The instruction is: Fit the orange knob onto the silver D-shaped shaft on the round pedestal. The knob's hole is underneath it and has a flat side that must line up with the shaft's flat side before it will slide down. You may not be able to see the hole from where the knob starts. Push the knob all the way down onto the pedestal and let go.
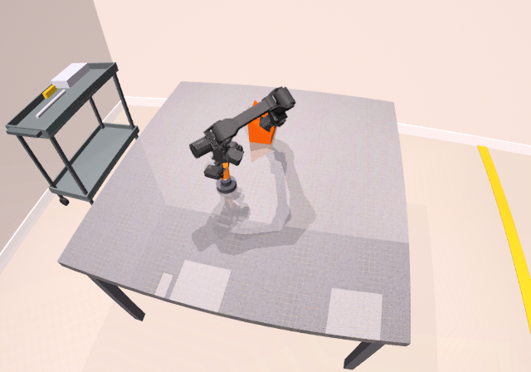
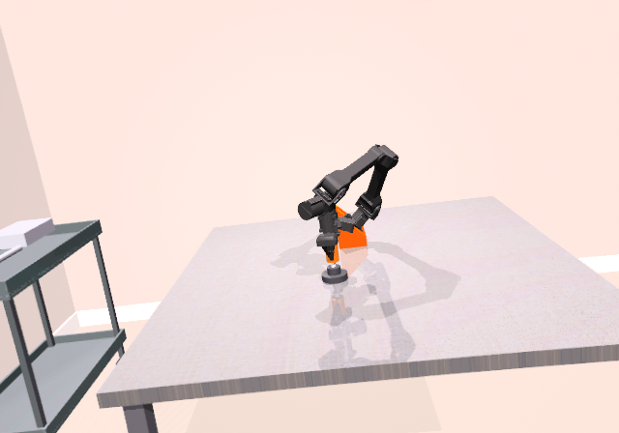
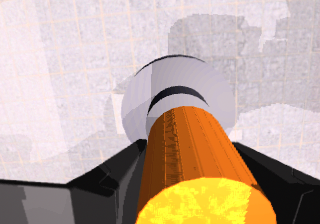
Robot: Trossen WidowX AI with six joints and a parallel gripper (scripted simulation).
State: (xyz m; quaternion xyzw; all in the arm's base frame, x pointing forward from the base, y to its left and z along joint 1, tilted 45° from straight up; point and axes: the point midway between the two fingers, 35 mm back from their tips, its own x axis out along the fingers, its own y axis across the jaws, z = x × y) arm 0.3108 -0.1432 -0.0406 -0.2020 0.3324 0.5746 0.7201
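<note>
My gripper tip is 3 cm below the orange knob. From my gripper tip the other things lie so: round pedestal: 4 cm below.
</note>
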